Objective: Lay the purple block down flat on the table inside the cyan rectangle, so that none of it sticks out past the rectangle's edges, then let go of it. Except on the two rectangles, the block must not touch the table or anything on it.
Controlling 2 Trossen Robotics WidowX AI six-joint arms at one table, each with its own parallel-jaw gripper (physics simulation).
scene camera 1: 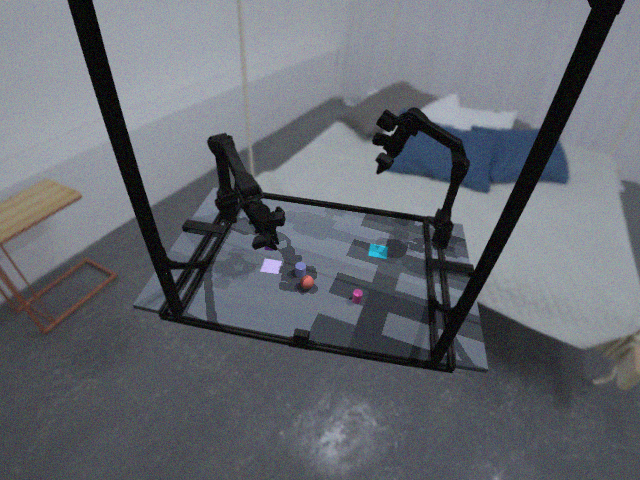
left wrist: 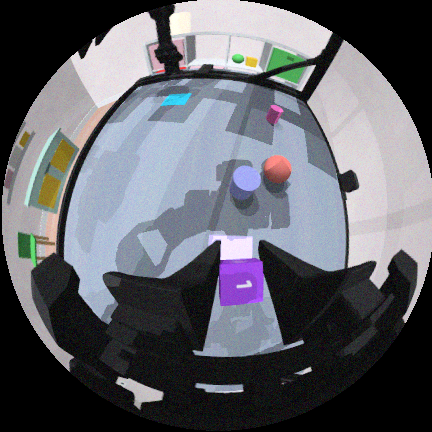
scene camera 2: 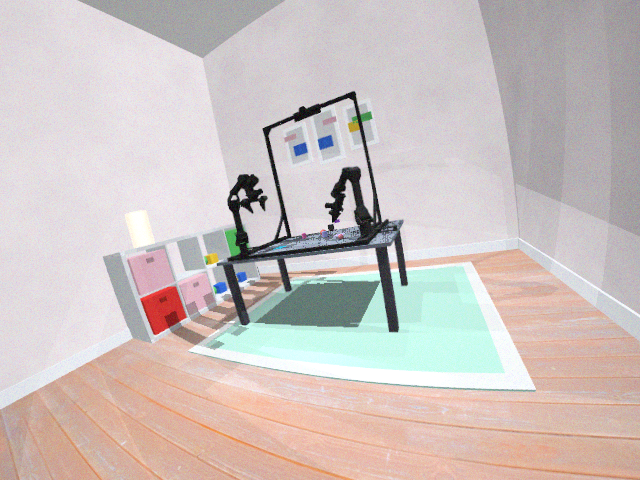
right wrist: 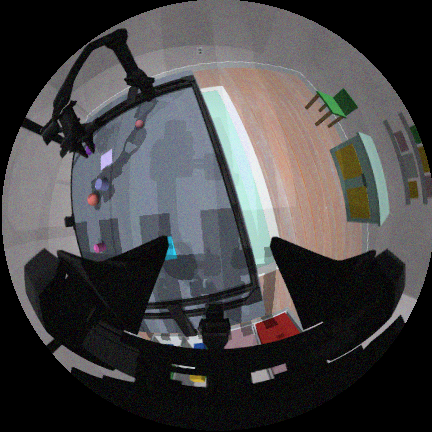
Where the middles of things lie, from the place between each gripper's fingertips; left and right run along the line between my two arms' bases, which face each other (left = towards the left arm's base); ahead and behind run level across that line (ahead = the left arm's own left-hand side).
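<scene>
The purple block (left wrist: 240,281) is 3 cm to the left of my left hand, and by its middle it is nearer to my left hand than to my right hand. The lilac rectangle (left wrist: 231,247) is 10 cm below my left hand, 2 cm to the left of it and 1 cm behind it. I also see the lavender cylinder (left wrist: 245,179), which is 9 cm to the right of my left hand, 8 cm below it and 2 cm behind it.
The lavender cylinder is 37 cm behind my right hand, 26 cm to the left of it and 26 cm below it. The lilac rectangle is 38 cm to the left of my right hand, 35 cm behind it and 28 cm below it; going by their middles, it is the farthest from my right hand of the things named here. As for the purple block, I see it 34 cm behind my right hand, 38 cm to the left of it and 18 cm below it.
</scene>
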